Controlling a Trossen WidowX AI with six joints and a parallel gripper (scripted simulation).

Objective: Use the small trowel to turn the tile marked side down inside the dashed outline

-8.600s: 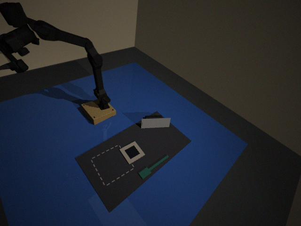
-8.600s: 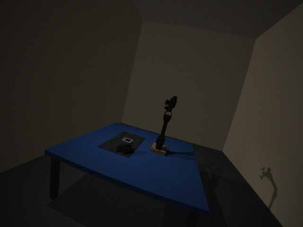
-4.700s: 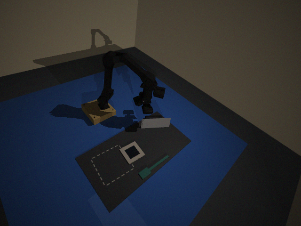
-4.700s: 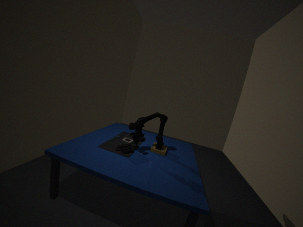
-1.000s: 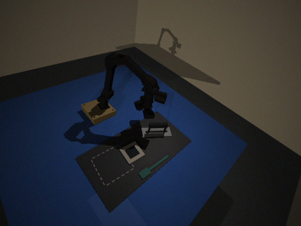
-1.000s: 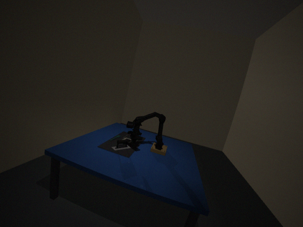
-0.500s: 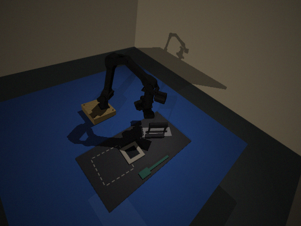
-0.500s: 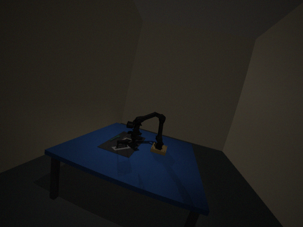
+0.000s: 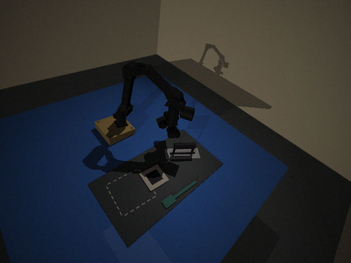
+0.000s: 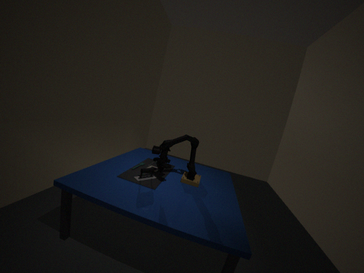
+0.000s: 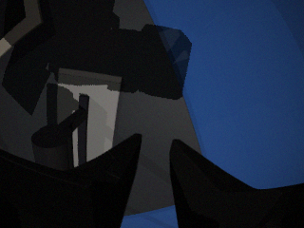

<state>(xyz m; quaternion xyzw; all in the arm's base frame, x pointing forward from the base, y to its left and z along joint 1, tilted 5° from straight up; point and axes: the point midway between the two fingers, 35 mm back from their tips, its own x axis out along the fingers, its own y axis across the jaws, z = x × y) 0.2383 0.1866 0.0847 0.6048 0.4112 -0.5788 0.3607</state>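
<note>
Now: the trowel 90 mm ahead of my gripper tip, 20 mm to the left of it and 40 mm below it. The rest, counted from my gripper tip: green long-handled tool 300 mm ahead, 140 mm to the right, 80 mm below; then square tile 160 mm ahead, 190 mm to the right, 80 mm below; then dark mat 160 mm ahead, 130 mm to the right, 100 mm below.
</note>
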